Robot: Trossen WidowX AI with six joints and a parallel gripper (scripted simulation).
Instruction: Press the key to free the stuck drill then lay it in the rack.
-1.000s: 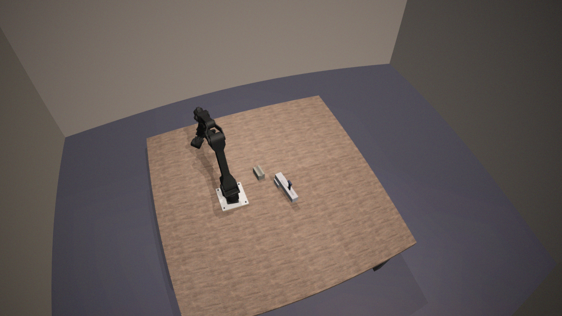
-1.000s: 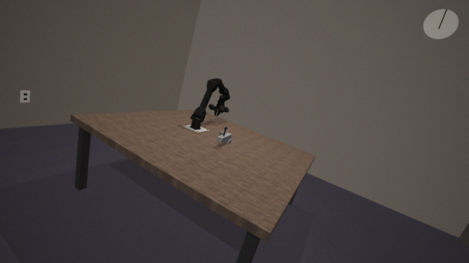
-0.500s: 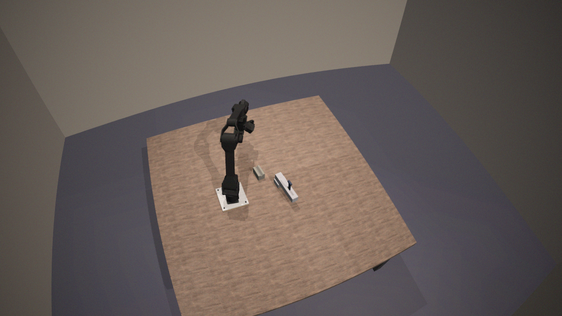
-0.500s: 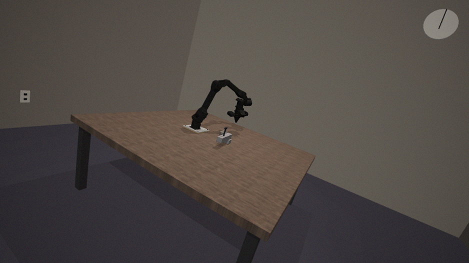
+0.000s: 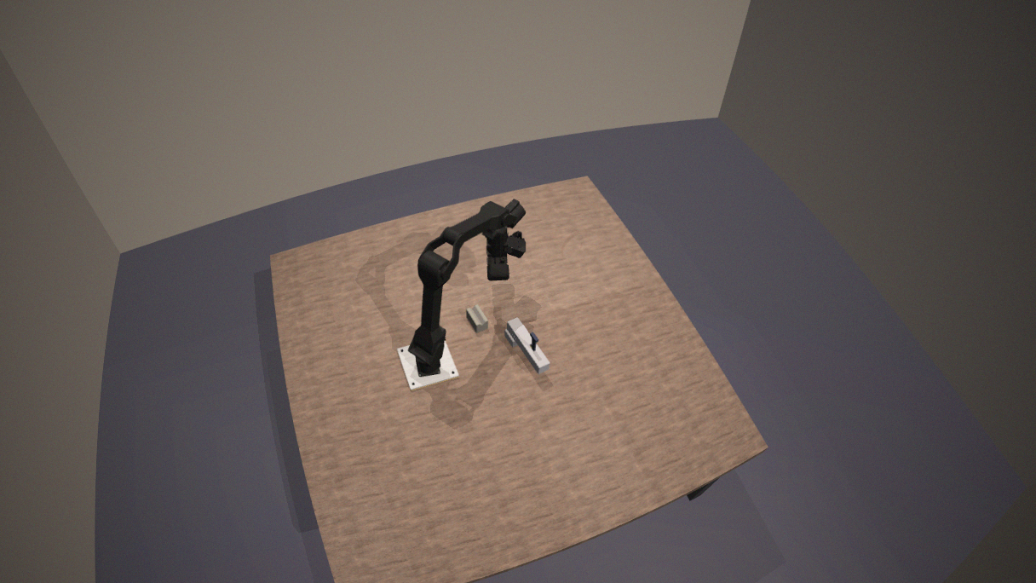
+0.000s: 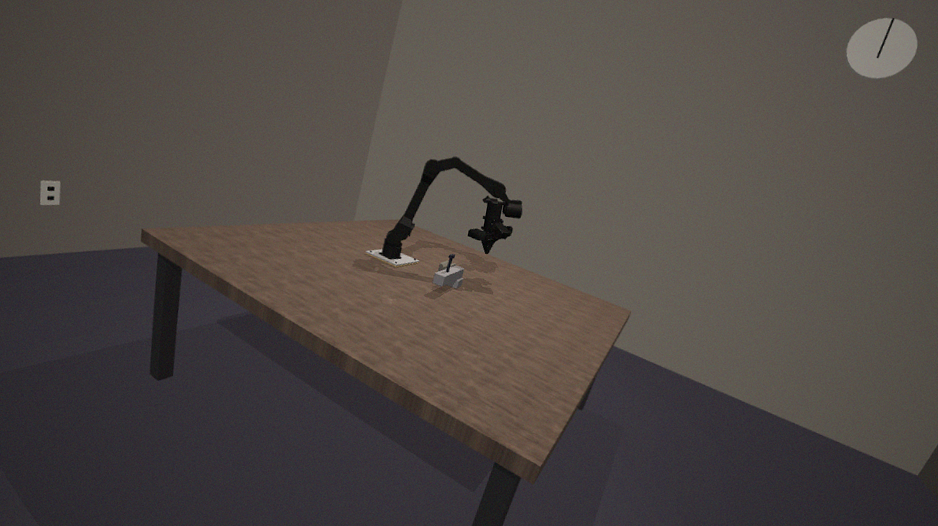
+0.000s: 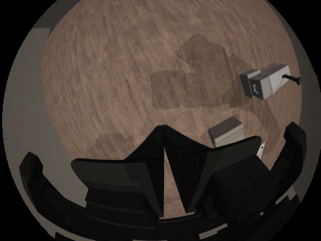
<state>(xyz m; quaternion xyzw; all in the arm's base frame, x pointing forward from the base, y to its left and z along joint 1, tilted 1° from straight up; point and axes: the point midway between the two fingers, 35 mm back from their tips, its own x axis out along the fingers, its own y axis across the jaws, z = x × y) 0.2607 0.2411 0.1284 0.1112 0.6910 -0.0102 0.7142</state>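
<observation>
The dark key lies 29 cm to the right of my gripper tip, 4 cm ahead of it and 1 cm below it. The rest, counted from my gripper tip: pale grey sleeve: 26 cm to the right, 6 cm below, 3 cm ahead; yellow drill: 24 cm to the right, 6 cm below, 2 cm ahead; grey rack: 11 cm to the right, 9 cm below, 9 cm behind.
</observation>
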